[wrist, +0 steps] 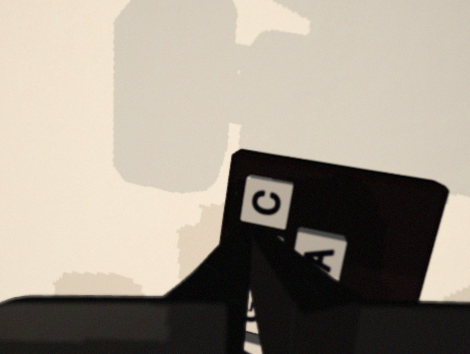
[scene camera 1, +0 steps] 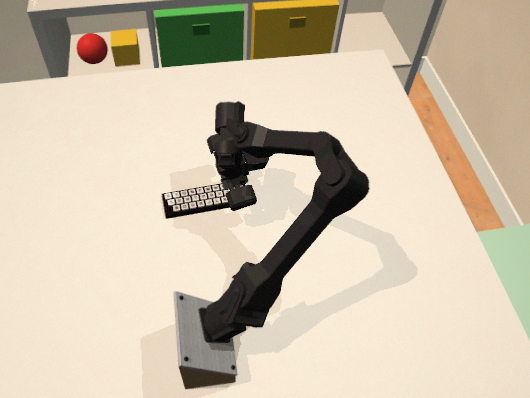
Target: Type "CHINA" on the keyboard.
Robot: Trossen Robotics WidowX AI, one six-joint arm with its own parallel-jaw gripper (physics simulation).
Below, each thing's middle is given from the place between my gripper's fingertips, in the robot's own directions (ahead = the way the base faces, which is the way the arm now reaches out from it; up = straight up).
I see my gripper 2 cm past the black keyboard (scene camera 1: 169, 211), 7 cm to the right of it and 1 cm above it.
